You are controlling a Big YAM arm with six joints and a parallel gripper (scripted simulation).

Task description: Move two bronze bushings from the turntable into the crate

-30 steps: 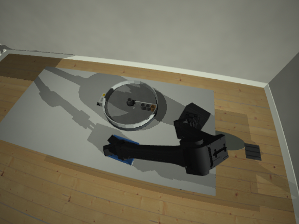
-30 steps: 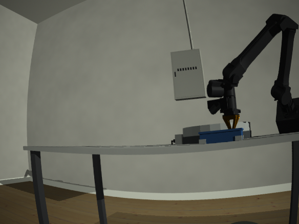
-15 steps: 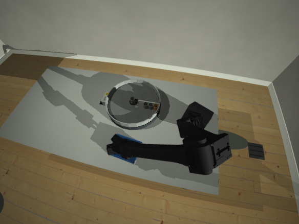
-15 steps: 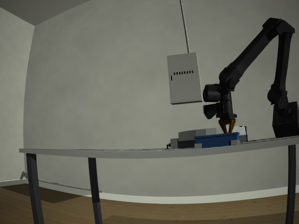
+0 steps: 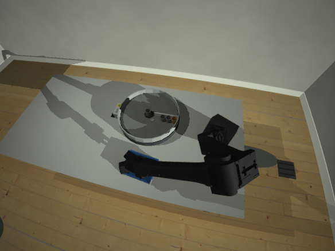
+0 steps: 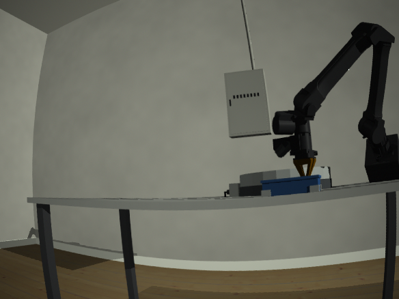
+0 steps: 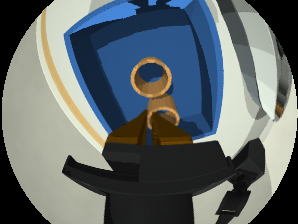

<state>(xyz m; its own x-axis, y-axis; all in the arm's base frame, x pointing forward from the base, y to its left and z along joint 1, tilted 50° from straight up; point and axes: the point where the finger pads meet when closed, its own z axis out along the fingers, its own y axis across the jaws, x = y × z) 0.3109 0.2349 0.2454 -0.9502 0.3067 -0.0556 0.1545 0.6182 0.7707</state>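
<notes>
Now: the blue crate 5 cm ahead of my hand, 1 cm to the right of it and 1 cm below it. From my hand the other things lie so: round grey turntable: 17 cm ahead, 35 cm to the right, 1 cm above.
</notes>
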